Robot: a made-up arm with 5 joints.
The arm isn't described. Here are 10 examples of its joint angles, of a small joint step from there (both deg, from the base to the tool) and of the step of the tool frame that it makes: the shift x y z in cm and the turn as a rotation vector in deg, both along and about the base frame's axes.
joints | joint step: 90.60 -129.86 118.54 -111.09 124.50 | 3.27 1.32 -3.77 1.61 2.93
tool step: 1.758 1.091 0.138 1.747 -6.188 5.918
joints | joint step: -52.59 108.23 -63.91 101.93 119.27 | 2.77 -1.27 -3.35 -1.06 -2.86
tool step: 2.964 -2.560 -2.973 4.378 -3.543 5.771
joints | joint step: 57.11 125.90 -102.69 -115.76 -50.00 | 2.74 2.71 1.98 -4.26 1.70
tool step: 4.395 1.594 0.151 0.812 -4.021 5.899
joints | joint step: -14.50 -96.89 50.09 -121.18 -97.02 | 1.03 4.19 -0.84 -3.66 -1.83
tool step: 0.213 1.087 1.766 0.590 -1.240 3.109
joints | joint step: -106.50 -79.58 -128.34 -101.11 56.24 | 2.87 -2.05 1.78 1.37 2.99
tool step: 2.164 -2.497 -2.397 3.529 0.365 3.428
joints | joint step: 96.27 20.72 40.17 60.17 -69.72 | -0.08 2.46 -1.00 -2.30 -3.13
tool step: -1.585 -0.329 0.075 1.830 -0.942 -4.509
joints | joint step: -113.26 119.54 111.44 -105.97 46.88 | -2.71 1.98 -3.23 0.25 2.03
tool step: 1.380 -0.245 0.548 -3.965 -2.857 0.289
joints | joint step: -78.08 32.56 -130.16 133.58 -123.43 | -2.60 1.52 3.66 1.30 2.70
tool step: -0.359 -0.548 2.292 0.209 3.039 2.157
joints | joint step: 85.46 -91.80 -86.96 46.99 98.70 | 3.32 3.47 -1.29 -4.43 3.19
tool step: -0.864 0.429 -1.037 5.586 0.673 -1.205
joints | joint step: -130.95 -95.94 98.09 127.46 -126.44 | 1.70 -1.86 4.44 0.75 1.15
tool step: -2.326 2.029 1.992 -2.360 -4.819 0.201
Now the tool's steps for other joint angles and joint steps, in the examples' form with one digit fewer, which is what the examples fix.
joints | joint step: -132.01 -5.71 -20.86 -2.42 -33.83 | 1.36 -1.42 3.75 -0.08 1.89
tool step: -0.28 1.18 -0.03 -0.80 -2.24 4.80
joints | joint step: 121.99 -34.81 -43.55 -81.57 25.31 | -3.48 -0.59 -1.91 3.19 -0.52
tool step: 3.67 -0.89 1.41 2.75 -1.50 -3.30
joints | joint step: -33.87 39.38 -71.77 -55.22 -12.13 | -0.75 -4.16 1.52 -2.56 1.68
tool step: 3.45 -4.13 0.13 4.05 2.22 0.99
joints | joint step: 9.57 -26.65 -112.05 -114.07 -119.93 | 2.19 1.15 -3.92 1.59 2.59
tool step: -0.97 0.04 1.82 -3.71 -0.26 -3.01
